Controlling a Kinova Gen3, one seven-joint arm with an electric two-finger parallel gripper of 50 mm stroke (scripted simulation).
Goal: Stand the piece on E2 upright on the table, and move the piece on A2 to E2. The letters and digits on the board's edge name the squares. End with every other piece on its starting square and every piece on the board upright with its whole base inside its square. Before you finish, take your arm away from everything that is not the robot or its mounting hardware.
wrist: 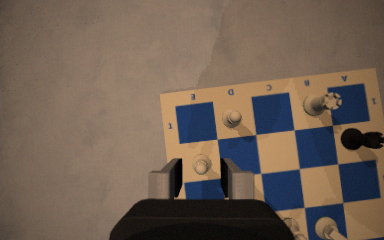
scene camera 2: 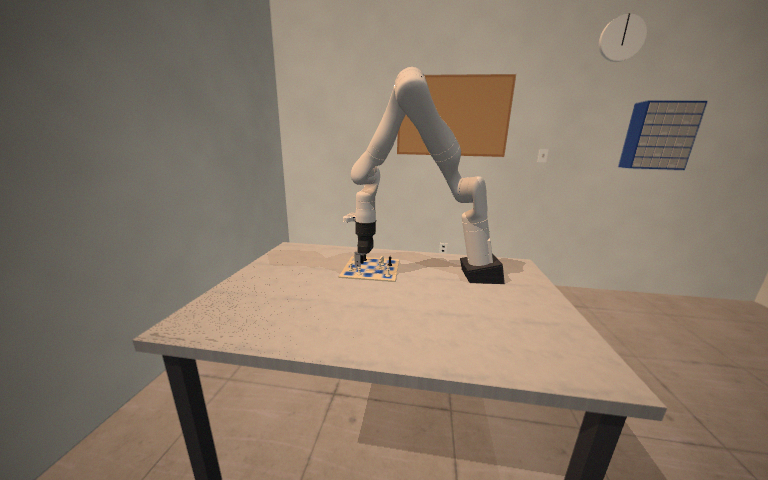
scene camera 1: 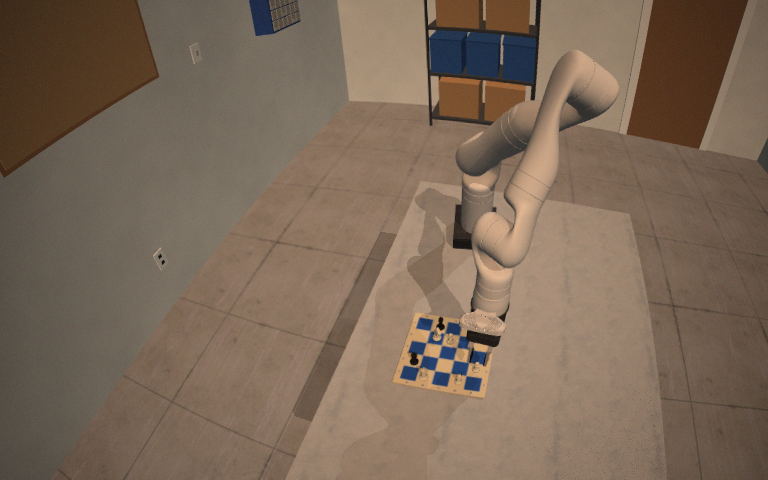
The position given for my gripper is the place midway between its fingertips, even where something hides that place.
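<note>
My gripper (wrist: 201, 171) is there in the wrist view. A chessboard (scene camera 1: 443, 361) is in sight as well, and I find the same chessboard (wrist: 302, 171) in the view that shows my gripper.
</note>
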